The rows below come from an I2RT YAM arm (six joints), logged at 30 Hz.
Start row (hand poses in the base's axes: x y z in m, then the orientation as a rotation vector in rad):
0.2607, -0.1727, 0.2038, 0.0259, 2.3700, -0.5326
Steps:
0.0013, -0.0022, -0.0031, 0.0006, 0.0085, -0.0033
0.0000, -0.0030, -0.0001, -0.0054, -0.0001, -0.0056
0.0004, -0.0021, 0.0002, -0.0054, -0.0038, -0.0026
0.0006, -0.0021, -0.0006, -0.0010, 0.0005, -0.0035
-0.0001, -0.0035, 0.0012, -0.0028, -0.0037, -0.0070
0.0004, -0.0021, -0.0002, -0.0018, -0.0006, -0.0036
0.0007, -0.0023, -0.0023, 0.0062, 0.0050, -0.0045
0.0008, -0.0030, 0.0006, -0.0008, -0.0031, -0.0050
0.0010, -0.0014, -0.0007, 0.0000, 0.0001, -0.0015
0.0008, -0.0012, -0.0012, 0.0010, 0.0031, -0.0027
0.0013, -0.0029, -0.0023, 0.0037, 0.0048, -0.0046
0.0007, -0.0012, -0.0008, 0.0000, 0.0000, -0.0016
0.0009, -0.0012, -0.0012, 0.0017, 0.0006, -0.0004
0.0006, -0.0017, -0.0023, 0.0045, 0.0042, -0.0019
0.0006, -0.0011, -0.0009, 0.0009, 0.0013, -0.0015
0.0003, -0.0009, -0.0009, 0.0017, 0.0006, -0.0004
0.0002, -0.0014, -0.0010, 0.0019, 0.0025, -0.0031
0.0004, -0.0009, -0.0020, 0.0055, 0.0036, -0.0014
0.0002, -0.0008, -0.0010, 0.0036, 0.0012, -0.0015
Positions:
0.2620, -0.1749, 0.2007, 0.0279, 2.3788, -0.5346
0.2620, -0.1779, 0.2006, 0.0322, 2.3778, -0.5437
0.2624, -0.1800, 0.2008, 0.0339, 2.3729, -0.5508
0.2630, -0.1821, 0.2002, 0.0375, 2.3735, -0.5537
0.2629, -0.1856, 0.2014, 0.0456, 2.3698, -0.5598
0.2633, -0.1877, 0.2012, 0.0492, 2.3691, -0.5636
0.2640, -0.1900, 0.1989, 0.0560, 2.3762, -0.5592
0.2648, -0.1930, 0.1995, 0.0624, 2.3734, -0.5620
0.2658, -0.1944, 0.1988, 0.0642, 2.3736, -0.5627
0.2666, -0.1956, 0.1976, 0.0670, 2.3772, -0.5633
0.2679, -0.1985, 0.1953, 0.0729, 2.3834, -0.5618
0.2686, -0.1997, 0.1945, 0.0748, 2.3835, -0.5626
0.2695, -0.2009, 0.1933, 0.0759, 2.3846, -0.5609
0.2701, -0.2026, 0.1910, 0.0791, 2.3902, -0.5571
0.2707, -0.2037, 0.1901, 0.0810, 2.3919, -0.5569
0.2710, -0.2046, 0.1892, 0.0821, 2.3930, -0.5552
0.2712, -0.2060, 0.1882, 0.0860, 2.3962, -0.5548
0.2716, -0.2069, 0.1862, 0.0892, 2.4014, -0.5495
0.2718, -0.2077, 0.1852, 0.0923, 2.4037, -0.5461

